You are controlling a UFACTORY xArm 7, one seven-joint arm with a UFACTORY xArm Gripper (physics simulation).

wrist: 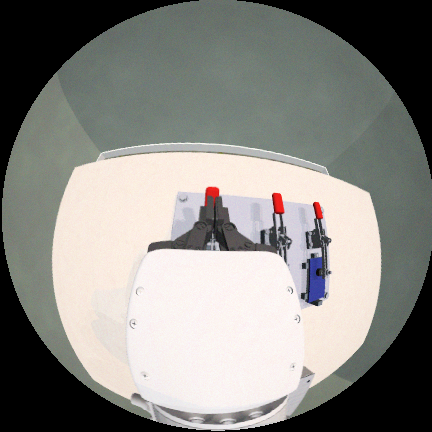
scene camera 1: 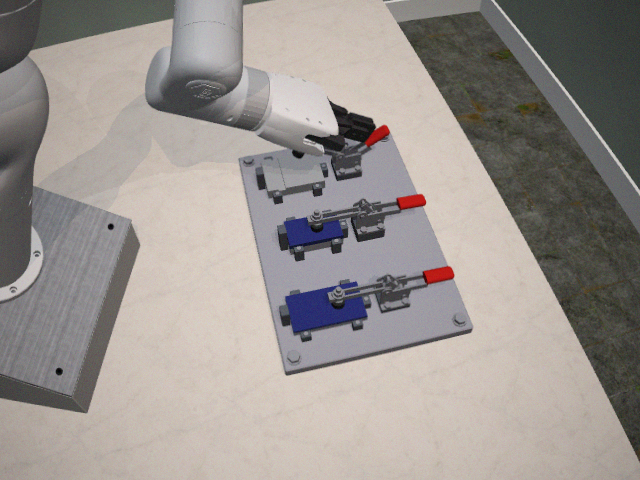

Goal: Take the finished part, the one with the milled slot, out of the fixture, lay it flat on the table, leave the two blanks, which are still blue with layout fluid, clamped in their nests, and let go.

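Frame: origin at the arm's base, x down, y ahead, z right, level; metres.
Where they show: gripper, fingertip midpoint: (wrist: pixel 212 205) (scene camera 1: pixel 369 130).
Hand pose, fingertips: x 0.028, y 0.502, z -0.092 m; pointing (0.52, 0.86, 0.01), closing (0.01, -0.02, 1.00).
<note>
Things, the pixels of their centre, and the offset from my fingertips. "pt": a spot on its surface instead. Level surfaces: height alone.
- finished part, body centre: (scene camera 1: pixel 292 173) dz -0.006, dx +0.060, dy -0.109 m
- clamp's black tip, surface spot: (scene camera 1: pixel 298 153) pt dz +0.001, dx +0.015, dy -0.100 m
- smaller blue blank, body centre: (scene camera 1: pixel 313 233) dz +0.104, dx +0.058, dy -0.108 m
- larger blue blank, body centre: (scene camera 1: pixel 326 308) (wrist: pixel 316 278) dz +0.213, dx +0.063, dy -0.122 m
- middle clamp's red handle, body centre: (scene camera 1: pixel 410 202) (wrist: pixel 277 203) dz +0.109, dx +0.033, dy +0.021 m
- pale table, its level: dx +0.089 m
The finished part (scene camera 1: pixel 302 178), bare grey, sits in the far nest of the fixture plate (scene camera 1: pixel 408 330) (wrist: pixel 240 202). Its clamp's red handle (scene camera 1: pixel 377 135) (wrist: pixel 212 191) is tilted up, and the clamp's black tip (scene camera 1: pixel 298 153) shows raised near the part's far side, partly hidden by the gripper body. My gripper (scene camera 1: pixel 371 129) (wrist: pixel 212 205) is shut and empty, with its fingertips beside that handle. A smaller blue blank (scene camera 1: pixel 299 235) is clamped in the middle nest. A larger blue blank (scene camera 1: pixel 310 314) (wrist: pixel 314 286) is clamped in the near nest.
The middle clamp's red handle (scene camera 1: pixel 411 201) (wrist: pixel 278 203) and the near clamp's red handle (scene camera 1: pixel 438 274) (wrist: pixel 318 210) lie low, pointing outward. The pale table (scene camera 1: pixel 191 335) (wrist: pixel 110 215) surrounds the plate. The robot's metal base block (scene camera 1: pixel 67 289) stands at the left in the scene view.
</note>
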